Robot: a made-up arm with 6 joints.
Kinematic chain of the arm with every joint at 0, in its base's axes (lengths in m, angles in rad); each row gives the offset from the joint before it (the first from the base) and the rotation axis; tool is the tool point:
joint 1: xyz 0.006 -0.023 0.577 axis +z
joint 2: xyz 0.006 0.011 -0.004 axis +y
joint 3: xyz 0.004 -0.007 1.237 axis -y
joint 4: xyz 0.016 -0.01 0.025 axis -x
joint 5: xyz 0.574 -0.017 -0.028 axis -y
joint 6: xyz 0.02 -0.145 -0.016 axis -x
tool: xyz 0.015 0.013 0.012
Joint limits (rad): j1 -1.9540..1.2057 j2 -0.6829..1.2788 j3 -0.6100..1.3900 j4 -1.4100..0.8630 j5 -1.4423..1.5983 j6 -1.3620..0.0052
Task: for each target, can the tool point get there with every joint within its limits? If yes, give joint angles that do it. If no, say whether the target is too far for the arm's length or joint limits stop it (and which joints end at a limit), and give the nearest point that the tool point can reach.
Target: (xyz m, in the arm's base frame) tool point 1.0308 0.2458 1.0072
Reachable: yes | joints 0.4200 0.6477 -0.4520 -0.0226 0.4261 -1.0960
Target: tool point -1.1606 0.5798 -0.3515
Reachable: no: joint limits stop it (at a limit: joint 1, joint 2, joint 3, joint 4, joint 6) | nearest point 0.2904 0.7845 0.3937 | short by 1.644 m
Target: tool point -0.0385 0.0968 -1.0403
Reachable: no: joint limits stop it (at a limit: joint 1, joint 2, joint 4, joint 6) | nearest point 0.3222 0.7972 0.3642 | short by 1.610 m
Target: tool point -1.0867 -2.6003 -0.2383
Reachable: no: too far | nearest point -0.6633 -1.6017 0.5486 | short by 1.340 m
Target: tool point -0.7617 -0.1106 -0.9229
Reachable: no: joint limits stop it (at a limit: joint 1, joint 2, joint 3, joint 6) | nearest point -0.5136 -0.8561 0.3414 | short by 1.489 m
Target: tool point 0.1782 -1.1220 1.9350
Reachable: yes | joints -1.2769 0.4298 0.8818 -0.2907 0.2837 -0.6580
